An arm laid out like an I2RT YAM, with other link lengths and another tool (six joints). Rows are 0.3 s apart.
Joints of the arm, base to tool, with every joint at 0 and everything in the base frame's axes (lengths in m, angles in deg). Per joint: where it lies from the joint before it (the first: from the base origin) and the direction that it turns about. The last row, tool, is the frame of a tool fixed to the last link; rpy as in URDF.
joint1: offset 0 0 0.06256 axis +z
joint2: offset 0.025 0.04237 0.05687 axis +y
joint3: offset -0.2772 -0.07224 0 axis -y
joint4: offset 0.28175 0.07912 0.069 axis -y
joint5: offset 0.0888 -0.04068 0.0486 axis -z
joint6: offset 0.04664 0 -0.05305 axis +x
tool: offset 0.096 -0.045 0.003 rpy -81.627 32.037 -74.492
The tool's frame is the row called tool.
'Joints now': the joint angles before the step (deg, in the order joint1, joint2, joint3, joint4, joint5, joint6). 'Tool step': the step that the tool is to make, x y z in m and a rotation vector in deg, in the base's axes. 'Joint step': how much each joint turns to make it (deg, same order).
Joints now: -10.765, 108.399, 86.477, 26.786, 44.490, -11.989
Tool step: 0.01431, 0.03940, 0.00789, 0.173, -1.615, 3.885
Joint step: 4.284, -0.021, 0.984, 0.196, 0.436, 0.525
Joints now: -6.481, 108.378, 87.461, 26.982, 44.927, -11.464
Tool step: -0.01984, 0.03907, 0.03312, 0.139, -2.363, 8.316
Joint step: 3.257, -8.941, -5.336, -2.118, -4.983, 1.267
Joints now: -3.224, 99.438, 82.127, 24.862, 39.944, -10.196
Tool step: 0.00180, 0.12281, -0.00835, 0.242, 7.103, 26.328
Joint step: 10.622, -9.638, -7.037, -10.622, -15.650, 1.726
